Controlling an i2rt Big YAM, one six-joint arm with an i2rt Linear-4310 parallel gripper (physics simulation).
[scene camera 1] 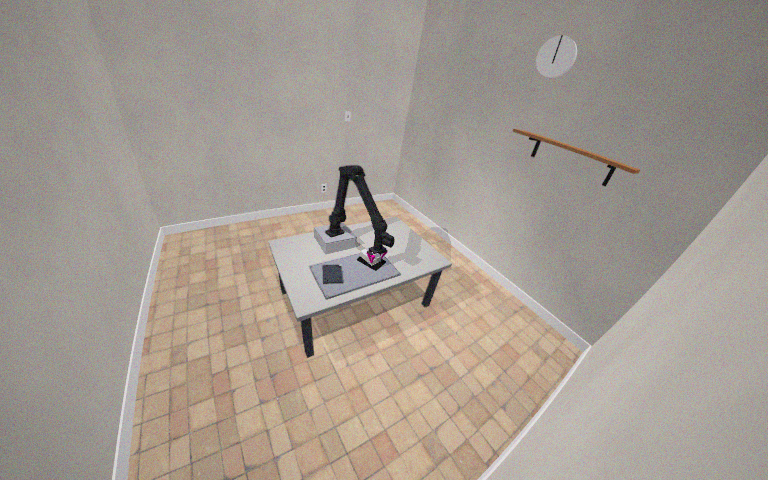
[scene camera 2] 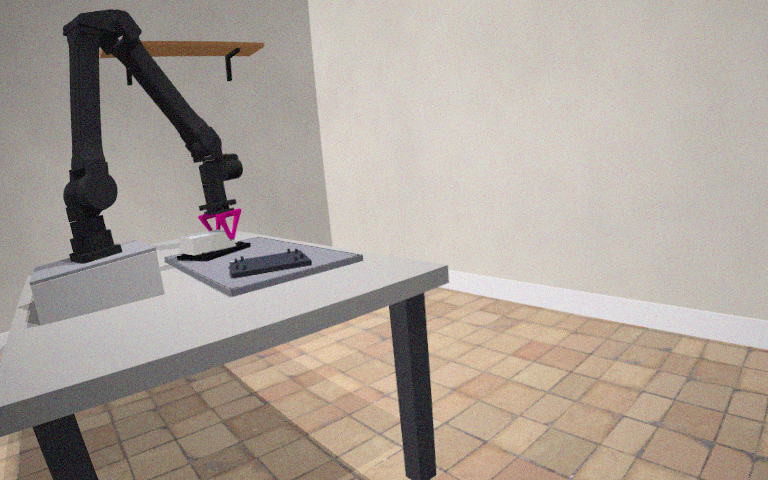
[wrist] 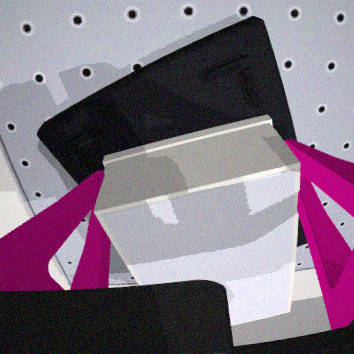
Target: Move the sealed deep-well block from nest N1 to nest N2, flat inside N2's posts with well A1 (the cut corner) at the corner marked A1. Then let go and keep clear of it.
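Frame: origin at the arm's base, x ahead, y down, z left, level; millimetres.
Seen in the pictures: gripper, fingertip midpoint: (scene camera 1: 375, 260) (scene camera 2: 224, 238) (wrist: 193, 165); arm's base, link origin: (scene camera 1: 334, 232) (scene camera 2: 95, 256).
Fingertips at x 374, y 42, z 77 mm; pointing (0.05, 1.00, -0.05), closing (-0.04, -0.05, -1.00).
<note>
Offsets run from my fingertips to a thing's top centre. Level surfaces: height alone.
The white sealed block {dx -57, dy -28, dz +0 mm} (scene camera 1: 374, 262) (scene camera 2: 198, 244) (wrist: 200, 240) is at the black nest N1 {dx -39, dy +13, dz -1 mm} (scene camera 1: 367, 264) (scene camera 2: 240, 246) (wrist: 165, 100); a gap beneath it cannot be made out. My gripper (scene camera 1: 377, 258) (scene camera 2: 221, 233) (wrist: 193, 165) points down with its magenta fingers against the block's two opposite sides, shut on it. In the wrist view, the black housing hides the block's near left part. The cut corner A1 cannot be made out. The dark nest N2 {dx -79, dy +9, dz -295 mm} (scene camera 1: 333, 274) (scene camera 2: 270, 263) holds no block, and its short posts stand at its ends in the scene camera 2 view.
Both nests are on a grey board {dx -31, dy +30, dz -148 mm} (scene camera 1: 356, 281) (scene camera 2: 334, 257) (wrist: 310, 30) with a grid of holes, on the light table {dy +44 mm} (scene camera 1: 291, 283) (scene camera 2: 169, 333). The arm's grey base box (scene camera 1: 338, 244) (scene camera 2: 101, 288) stands on the same table, behind the board in the scene camera 1 view.
</note>
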